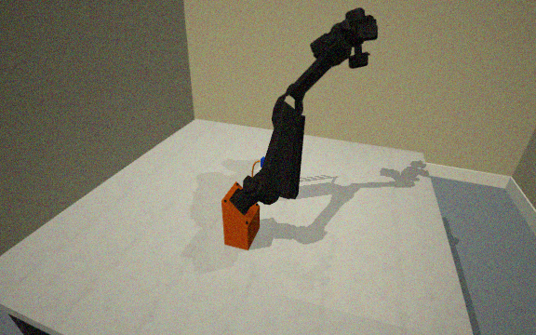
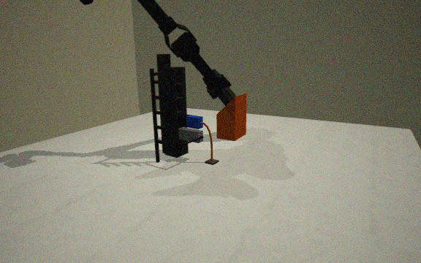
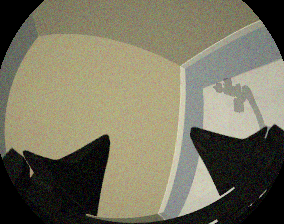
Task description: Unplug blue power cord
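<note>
My gripper tip is now 24 cm past the blue plug, 27 cm to the right of it and 41 cm above it. Also, from my gripper tip: black ladder-like rack (16 cm behind, 20 cm to the left, 40 cm below); then dark pad (24 cm behind, 35 cm to the left, 54 cm below).
</note>
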